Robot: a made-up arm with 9 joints. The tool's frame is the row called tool. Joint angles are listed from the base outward. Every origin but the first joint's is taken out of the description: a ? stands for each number. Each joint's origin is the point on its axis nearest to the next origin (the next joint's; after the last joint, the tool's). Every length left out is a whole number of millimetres.
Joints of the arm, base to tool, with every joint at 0 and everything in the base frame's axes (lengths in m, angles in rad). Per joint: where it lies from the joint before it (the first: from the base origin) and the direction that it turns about. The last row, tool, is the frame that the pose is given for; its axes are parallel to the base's.
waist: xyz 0.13 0 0.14 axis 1 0 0
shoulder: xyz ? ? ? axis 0 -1 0
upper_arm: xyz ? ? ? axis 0 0 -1
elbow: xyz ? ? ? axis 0 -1 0
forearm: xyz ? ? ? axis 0 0 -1
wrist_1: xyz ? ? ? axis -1 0 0
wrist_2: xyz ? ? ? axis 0 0 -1
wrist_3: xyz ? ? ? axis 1 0 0
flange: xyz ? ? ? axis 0 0 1
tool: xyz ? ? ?
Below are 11 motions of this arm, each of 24 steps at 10 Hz.
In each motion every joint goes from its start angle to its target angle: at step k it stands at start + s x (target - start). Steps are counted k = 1, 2, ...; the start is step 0. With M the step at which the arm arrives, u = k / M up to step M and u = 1 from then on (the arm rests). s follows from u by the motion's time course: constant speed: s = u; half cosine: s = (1 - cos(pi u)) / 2; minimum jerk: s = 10 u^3 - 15 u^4 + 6 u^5.
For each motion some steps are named. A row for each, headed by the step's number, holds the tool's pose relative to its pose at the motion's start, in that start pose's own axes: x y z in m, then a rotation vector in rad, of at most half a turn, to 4 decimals.
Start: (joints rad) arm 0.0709 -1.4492 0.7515 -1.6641 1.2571 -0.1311 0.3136 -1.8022 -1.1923
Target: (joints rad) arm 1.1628 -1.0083 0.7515 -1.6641 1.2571 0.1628 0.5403 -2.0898 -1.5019
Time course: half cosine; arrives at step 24
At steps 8, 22, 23, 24:
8: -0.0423 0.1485 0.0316 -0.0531 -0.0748 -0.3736
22: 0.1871 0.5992 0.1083 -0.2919 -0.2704 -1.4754
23: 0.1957 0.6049 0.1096 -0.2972 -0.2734 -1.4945
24: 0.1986 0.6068 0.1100 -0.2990 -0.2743 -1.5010

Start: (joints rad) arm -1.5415 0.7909 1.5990 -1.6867 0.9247 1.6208 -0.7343 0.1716 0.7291
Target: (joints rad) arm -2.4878 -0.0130 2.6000 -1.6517 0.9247 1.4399 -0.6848 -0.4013 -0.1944
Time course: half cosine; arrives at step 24
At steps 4, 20, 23, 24:
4: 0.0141 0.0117 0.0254 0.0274 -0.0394 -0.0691
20: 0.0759 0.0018 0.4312 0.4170 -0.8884 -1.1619
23: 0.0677 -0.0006 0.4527 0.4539 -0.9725 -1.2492
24: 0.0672 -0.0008 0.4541 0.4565 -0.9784 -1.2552

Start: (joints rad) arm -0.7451 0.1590 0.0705 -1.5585 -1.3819 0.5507 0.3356 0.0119 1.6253
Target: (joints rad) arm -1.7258 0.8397 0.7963 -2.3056 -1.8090 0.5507 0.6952 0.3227 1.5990
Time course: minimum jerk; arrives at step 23
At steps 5, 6, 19, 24:
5: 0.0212 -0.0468 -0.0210 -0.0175 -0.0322 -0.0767
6: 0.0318 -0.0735 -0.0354 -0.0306 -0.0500 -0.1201
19: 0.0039 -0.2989 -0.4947 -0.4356 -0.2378 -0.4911
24: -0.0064 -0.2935 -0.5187 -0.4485 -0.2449 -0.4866

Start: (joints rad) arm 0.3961 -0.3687 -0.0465 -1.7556 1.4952 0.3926 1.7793 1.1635 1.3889
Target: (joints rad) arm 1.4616 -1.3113 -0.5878 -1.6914 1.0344 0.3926 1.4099 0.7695 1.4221
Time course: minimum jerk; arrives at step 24
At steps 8, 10, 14, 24:
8: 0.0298 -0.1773 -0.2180 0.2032 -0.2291 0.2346
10: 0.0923 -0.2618 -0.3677 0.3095 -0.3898 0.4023
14: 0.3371 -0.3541 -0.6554 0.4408 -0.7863 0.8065
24: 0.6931 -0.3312 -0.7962 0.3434 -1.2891 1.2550

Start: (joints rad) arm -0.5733 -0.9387 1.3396 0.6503 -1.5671 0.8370 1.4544 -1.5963 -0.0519
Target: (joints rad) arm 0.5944 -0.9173 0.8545 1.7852 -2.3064 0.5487 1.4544 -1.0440 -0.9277
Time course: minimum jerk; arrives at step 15
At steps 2, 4, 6, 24:
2: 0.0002 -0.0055 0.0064 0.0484 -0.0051 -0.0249
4: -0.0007 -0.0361 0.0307 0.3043 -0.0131 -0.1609
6: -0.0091 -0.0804 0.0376 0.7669 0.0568 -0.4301
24: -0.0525 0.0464 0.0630 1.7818 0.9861 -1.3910

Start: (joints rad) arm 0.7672 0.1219 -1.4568 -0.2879 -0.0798 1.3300 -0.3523 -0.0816 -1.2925
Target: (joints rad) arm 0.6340 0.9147 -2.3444 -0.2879 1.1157 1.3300 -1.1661 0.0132 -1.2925
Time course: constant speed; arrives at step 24
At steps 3, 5, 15, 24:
3: -0.0273 0.0862 0.0527 -0.1240 -0.0465 0.1044
5: -0.0496 0.1444 0.0780 -0.2092 -0.0717 0.1689
15: -0.1785 0.4070 0.0916 -0.6508 -0.1331 0.4172
24: -0.2676 0.5573 -0.0089 -1.0350 -0.1112 0.5222

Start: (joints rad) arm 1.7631 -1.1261 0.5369 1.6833 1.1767 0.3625 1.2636 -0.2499 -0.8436
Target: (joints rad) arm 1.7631 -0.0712 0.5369 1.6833 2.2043 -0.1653 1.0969 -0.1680 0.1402
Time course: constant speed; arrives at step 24
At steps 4, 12, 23, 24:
4: -0.0416 0.0661 0.0989 -0.1483 0.2401 -0.0131
12: -0.0665 0.2193 0.2715 -0.3011 0.7880 -0.0674
23: 0.0079 0.4543 0.4597 -0.2044 1.5027 -0.3164
24: 0.0216 0.4765 0.4733 -0.1823 1.5556 -0.3529

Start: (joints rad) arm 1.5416 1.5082 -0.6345 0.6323 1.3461 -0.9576 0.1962 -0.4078 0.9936
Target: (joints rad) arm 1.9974 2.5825 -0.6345 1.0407 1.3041 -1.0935 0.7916 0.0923 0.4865
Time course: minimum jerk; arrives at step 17
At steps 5, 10, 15, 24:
5: -0.0684 -0.0042 0.0375 0.1182 -0.2559 -0.0446
10: -0.2695 -0.0308 -0.0460 0.6819 -0.8205 0.0323
15: -0.3115 -0.0434 -0.2040 1.0899 -0.8677 0.2386
24: -0.3118 -0.0436 -0.2115 1.1058 -0.8634 0.2489

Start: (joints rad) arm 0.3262 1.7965 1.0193 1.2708 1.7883 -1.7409 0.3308 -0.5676 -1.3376
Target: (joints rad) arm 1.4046 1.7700 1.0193 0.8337 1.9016 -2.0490 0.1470 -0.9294 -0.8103
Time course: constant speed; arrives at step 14
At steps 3, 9, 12, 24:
3: -0.0183 0.1178 0.0237 0.1518 -0.0535 0.3397
9: -0.1353 0.2660 0.1194 0.5207 -0.2157 0.9599
12: -0.2078 0.2809 0.1776 0.7397 -0.3276 1.2278
24: -0.2522 0.2687 0.2140 0.8995 -0.4144 1.3850

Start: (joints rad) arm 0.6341 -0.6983 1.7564 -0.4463 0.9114 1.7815 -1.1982 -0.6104 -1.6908
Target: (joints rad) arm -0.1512 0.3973 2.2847 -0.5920 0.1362 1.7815 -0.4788 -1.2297 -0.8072
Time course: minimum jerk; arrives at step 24
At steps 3, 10, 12, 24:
3: -0.0033 -0.0009 -0.0040 0.0198 -0.0096 0.0055
10: -0.1012 -0.0085 -0.1049 0.3774 -0.2282 -0.0035
12: -0.1623 0.0096 -0.1582 0.4976 -0.3251 -0.0810
24: -0.3343 0.2186 -0.2654 0.6703 -0.4624 -0.5270

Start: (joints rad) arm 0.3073 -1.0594 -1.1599 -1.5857 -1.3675 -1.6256 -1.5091 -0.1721 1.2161
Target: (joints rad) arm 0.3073 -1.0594 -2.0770 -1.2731 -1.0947 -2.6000 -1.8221 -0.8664 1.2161
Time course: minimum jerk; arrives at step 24
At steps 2, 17, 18, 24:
2: 0.0007 0.0015 0.0003 -0.0037 0.0040 -0.0030
17: 0.1467 0.1104 -0.0286 -0.4772 0.8953 -0.3776
18: 0.1515 0.1090 -0.0332 -0.4963 0.9553 -0.3899
24: 0.1589 0.1040 -0.0430 -0.5345 1.0839 -0.4122

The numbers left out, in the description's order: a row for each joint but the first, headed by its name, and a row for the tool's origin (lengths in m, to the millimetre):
shoulder: 0 0.02 -0.04
upper_arm: -0.09 0 0.62
elbow: 0.11 0.16 0
forearm: -0.08 0 -0.27
wrist_1: -0.02 0.07 0
wrist_2: 0 0.08 -0.2
wrist_3: -0.06 -0.21 0
flange: 0 -0.03 0.33
tool: 0.23 -0.03 0

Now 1 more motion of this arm.
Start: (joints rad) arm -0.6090 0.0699 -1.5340 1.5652 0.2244 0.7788 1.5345 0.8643 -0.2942
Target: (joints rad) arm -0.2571 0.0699 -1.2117 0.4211 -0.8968 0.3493 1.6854 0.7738 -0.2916
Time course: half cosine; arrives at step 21
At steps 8, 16, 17, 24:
8: 0.2654 0.0828 0.0097 -0.0856 0.2662 0.2258
16: 0.5877 0.3637 0.0289 -0.5130 0.7274 0.4104
17: 0.6063 0.3883 0.0290 -0.5605 0.7657 0.4107
24: 0.6378 0.4323 0.0282 -0.6516 0.8371 0.4043

